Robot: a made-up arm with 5 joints.
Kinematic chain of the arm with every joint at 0, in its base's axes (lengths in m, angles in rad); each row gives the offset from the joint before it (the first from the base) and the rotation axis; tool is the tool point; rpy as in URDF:
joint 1: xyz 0.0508 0 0.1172 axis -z
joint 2: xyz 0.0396 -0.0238 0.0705 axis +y
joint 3: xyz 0.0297 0 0.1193 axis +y
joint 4: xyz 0.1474 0 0.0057 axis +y
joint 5: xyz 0.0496 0.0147 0 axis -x
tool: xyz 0 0 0 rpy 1.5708 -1.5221 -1.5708
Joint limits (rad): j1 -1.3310..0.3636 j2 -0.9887..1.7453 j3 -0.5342..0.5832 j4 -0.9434..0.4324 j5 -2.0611..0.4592
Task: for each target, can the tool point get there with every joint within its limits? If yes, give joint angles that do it. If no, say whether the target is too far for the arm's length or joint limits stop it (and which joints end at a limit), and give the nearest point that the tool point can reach.
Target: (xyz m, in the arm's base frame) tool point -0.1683 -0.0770 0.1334
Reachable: no: joint limits stop it (at a limit: joint 1, joint 2, joint 3, joint 4) | nearest point 0.0557 -0.0116 0.0083 | short by 0.265 m
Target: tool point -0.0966 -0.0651 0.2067
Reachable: no: joint limits stop it (at a limit: joint 1, joint 2, joint 3, joint 4) | nearest point 0.0557 -0.0116 0.0083 | short by 0.256 m
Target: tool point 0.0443 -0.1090 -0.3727
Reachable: no: too far | nearest point 0.1477 -0.0466 -0.0542 | short by 0.341 m
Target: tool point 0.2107 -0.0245 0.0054
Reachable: yes | joints 0.0957 1.2151 0.4566 -0.2809 0.0463
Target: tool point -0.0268 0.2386 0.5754
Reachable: no: too far | nearest point 0.0983 0.1560 0.4626 | short by 0.188 m
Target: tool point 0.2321 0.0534 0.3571
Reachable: yes | joints -0.3346 -0.5802 0.3560 -0.0833 -1.4311
